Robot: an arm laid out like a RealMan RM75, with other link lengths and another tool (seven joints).
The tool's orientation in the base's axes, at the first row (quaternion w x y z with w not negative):
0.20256 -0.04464 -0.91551 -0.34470
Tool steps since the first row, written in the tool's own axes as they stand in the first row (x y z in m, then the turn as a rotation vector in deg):
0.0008 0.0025 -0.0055 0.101 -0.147 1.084
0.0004 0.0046 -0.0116 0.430 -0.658 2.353
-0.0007 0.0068 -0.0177 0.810 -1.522 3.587
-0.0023 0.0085 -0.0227 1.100 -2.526 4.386
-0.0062 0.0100 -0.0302 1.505 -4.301 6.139
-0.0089 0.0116 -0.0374 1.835 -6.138 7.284
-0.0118 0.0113 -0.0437 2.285 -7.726 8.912
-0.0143 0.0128 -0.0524 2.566 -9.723 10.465
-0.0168 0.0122 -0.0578 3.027 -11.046 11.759
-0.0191 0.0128 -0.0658 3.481 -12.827 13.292
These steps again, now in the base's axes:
0.0017 -0.0017 0.0056 -0.494 0.586 -0.787
0.0046 -0.0041 0.0109 -1.339 1.004 -1.831
0.0082 -0.0063 0.0159 -2.297 1.128 -3.048
0.0117 -0.0082 0.0197 -3.056 0.868 -4.091
0.0182 -0.0117 0.0242 -4.416 0.637 -6.209
0.0234 -0.0150 0.0290 -5.513 -0.032 -7.981
0.0281 -0.0191 0.0319 -6.830 -0.206 -9.882
0.0337 -0.0235 0.0378 -8.057 -0.728 -12.050
0.0377 -0.0273 0.0401 -9.211 -0.918 -13.556
0.0427 -0.0319 0.0449 -10.542 -1.300 -15.508

